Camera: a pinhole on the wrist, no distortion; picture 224 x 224 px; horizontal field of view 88.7 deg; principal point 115.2 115.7 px. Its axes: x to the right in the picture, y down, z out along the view. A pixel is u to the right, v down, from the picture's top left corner.
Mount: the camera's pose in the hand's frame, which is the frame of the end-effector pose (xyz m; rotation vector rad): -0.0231 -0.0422 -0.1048 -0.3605 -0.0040 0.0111
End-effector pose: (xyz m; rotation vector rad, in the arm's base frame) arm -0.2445 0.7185 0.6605 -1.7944 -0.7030 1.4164
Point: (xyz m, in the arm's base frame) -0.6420 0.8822 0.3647
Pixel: 159.0 112.4
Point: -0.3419 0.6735 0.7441
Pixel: 58.9 75.1
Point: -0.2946 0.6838 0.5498
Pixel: 142.7 164.5
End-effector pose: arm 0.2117 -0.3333 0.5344 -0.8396 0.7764 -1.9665
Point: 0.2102 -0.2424 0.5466
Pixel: 44.0 59.8
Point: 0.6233 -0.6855 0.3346
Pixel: 137.8 192.9
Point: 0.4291 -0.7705 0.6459
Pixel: 195.5 135.0
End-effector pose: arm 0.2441 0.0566 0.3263 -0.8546 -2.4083 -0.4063
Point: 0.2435 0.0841 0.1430
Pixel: 85.1 93.7
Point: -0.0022 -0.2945 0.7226
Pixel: behind the camera
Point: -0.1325 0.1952 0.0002
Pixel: 148.5 39.7
